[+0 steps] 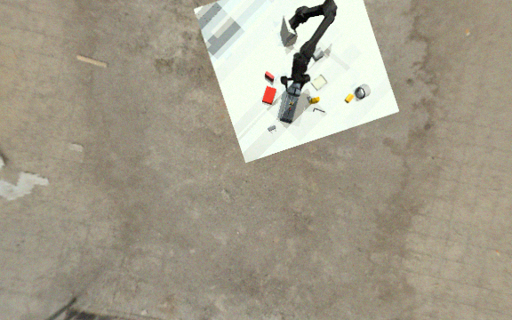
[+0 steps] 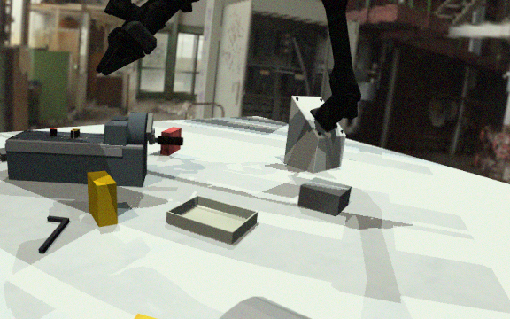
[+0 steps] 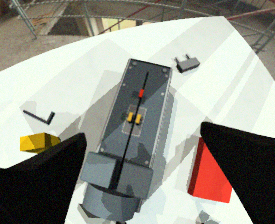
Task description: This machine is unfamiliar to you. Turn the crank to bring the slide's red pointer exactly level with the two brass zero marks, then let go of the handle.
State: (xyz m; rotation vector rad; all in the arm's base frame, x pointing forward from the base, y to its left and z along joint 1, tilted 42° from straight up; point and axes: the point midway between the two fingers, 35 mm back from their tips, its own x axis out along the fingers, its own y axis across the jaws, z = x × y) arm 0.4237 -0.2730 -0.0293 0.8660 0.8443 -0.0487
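The dark crank handle lies 11 cm behind my gripper tip, 9 cm to the left of it and 12 cm below it. The rest, counted from my gripper tip: flat red block 11 cm behind, 12 cm to the right, 18 cm below; red pointer 8 cm ahead, 4 cm to the right, 11 cm below; yellow block 9 cm ahead, 18 cm to the left, 16 cm below.
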